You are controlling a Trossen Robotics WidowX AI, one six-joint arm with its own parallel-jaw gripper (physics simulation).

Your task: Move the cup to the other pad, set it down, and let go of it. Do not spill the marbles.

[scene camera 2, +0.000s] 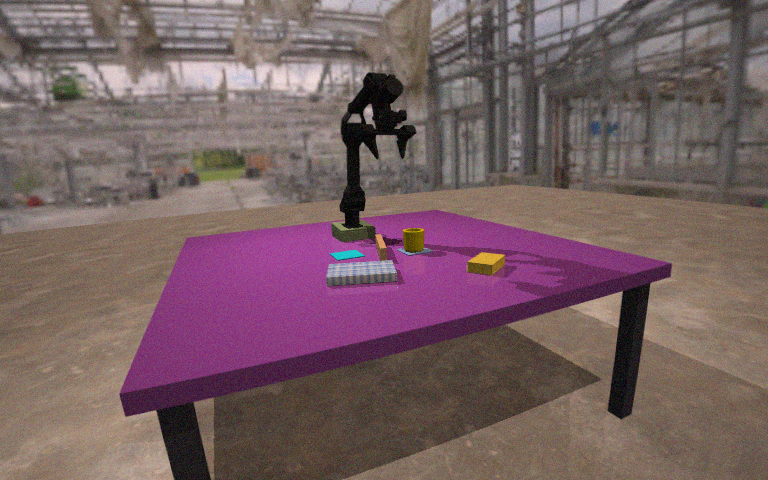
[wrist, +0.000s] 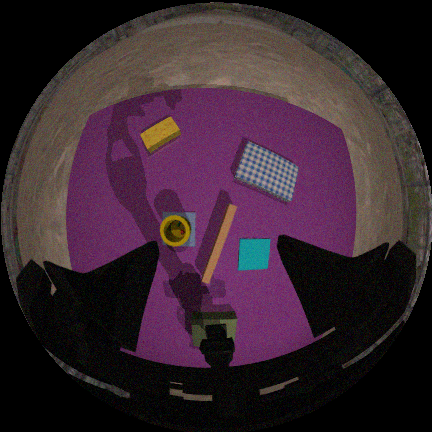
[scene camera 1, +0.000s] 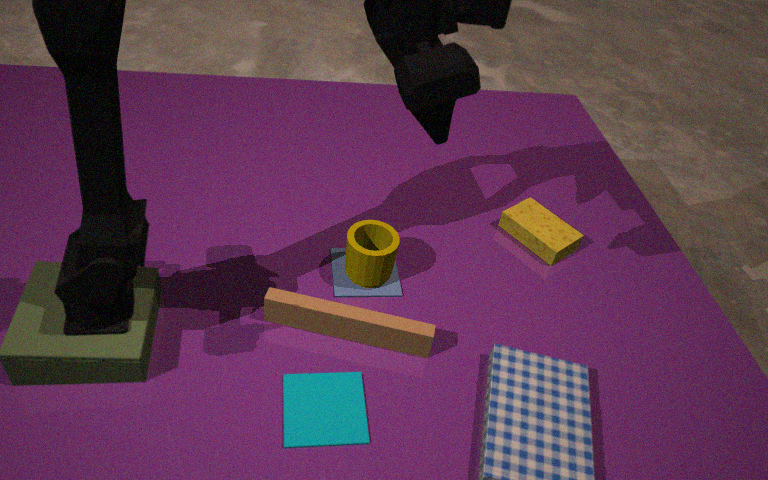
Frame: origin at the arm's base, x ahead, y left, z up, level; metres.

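Seen in the pictures: gripper, fingertip midpoint: [scene camera 2: 390, 158] [wrist: 218, 245] [scene camera 1: 429, 118]; arm's base at its link origin: [scene camera 2: 352, 225] [wrist: 215, 331] [scene camera 1: 98, 312].
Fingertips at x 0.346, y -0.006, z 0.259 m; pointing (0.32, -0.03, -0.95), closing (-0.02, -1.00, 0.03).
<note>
Pixels of each thing's top centre, then the offset from my fingertips to it. "*": a spot on its surface instead.
- yellow cup at its top centre: [scene camera 1: 373, 237] [wrist: 173, 230] [scene camera 2: 413, 230] dx -0.011, dy +0.082, dz -0.235 m
- blue-grey pad at its top centre: [scene camera 1: 365, 270] [wrist: 177, 228] [scene camera 2: 414, 250] dx -0.014, dy +0.086, dz -0.304 m
- flat cyan square at a spot on its surface: [scene camera 1: 325, 409] [wrist: 255, 254] [scene camera 2: 346, 254] * dx -0.102, dy -0.125, dz -0.304 m
- wooden bar at a spot on its surface: [scene camera 1: 348, 325] [wrist: 221, 245] * dx -0.060, dy -0.028, dz -0.279 m
- yellow sponge at its top centre: [scene camera 1: 543, 223] [scene camera 2: 486, 258] [wrist: 158, 130] dx +0.277, dy +0.138, dz -0.277 m
- blue-checked block at its top centre: [scene camera 1: 540, 415] [scene camera 2: 361, 268] [wrist: 270, 169] dx +0.137, dy -0.180, dz -0.282 m
A yellow cup [scene camera 1: 369, 266] [scene camera 2: 413, 240] [wrist: 164, 239] stands upright on the blue-grey pad [scene camera 1: 342, 288] [scene camera 2: 423, 250] [wrist: 190, 218]. Small marbles [wrist: 180, 231] show inside it in the wrist view; one looks red. The other pad, a flat cyan square [scene camera 1: 325, 409] [scene camera 2: 347, 254] [wrist: 254, 254], bears nothing. My gripper [scene camera 2: 389, 157] [wrist: 218, 245] is open and empty, high above the table, with its fingers pointing down. In the wrist view the cup appears near the left fingertip and the cyan pad near the right one. In scene camera 1 one fingertip shows above and behind the cup.
A wooden bar [scene camera 1: 348, 325] [scene camera 2: 381, 247] [wrist: 219, 245] lies between the two pads. A yellow sponge [scene camera 1: 540, 230] [scene camera 2: 485, 263] [wrist: 160, 134] and a blue-checked block [scene camera 1: 538, 416] [scene camera 2: 361, 272] [wrist: 267, 171] lie farther from the green arm base [scene camera 1: 76, 362] [scene camera 2: 338, 233] [wrist: 200, 327].
</note>
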